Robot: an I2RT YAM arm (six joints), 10 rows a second.
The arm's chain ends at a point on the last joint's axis. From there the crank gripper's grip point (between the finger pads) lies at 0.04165 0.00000 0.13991 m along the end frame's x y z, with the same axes.
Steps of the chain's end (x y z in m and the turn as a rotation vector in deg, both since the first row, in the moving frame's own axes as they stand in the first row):
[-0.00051, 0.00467, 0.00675, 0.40, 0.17, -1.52]
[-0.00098, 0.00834, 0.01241, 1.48, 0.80, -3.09]
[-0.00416, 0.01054, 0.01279, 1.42, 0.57, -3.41]
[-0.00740, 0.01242, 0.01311, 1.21, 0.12, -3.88]
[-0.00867, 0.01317, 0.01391, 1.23, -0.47, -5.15]
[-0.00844, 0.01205, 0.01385, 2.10, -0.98, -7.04]
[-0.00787, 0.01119, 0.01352, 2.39, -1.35, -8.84]
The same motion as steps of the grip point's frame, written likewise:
[-0.00012, 0.00258, 0.00662, 0.40, 0.17, -1.52]
[0.00081, 0.00244, 0.01174, 1.48, 0.80, -3.09]
[-0.00295, 0.00456, 0.01230, 1.42, 0.57, -3.41]
[-0.00730, 0.00664, 0.01296, 1.21, 0.12, -3.88]
[-0.01012, 0.00648, 0.01417, 1.23, -0.47, -5.15]
[-0.01146, 0.00197, 0.01435, 2.10, -0.98, -7.04]
[-0.01211, -0.00079, 0.01420, 2.39, -1.35, -8.84]

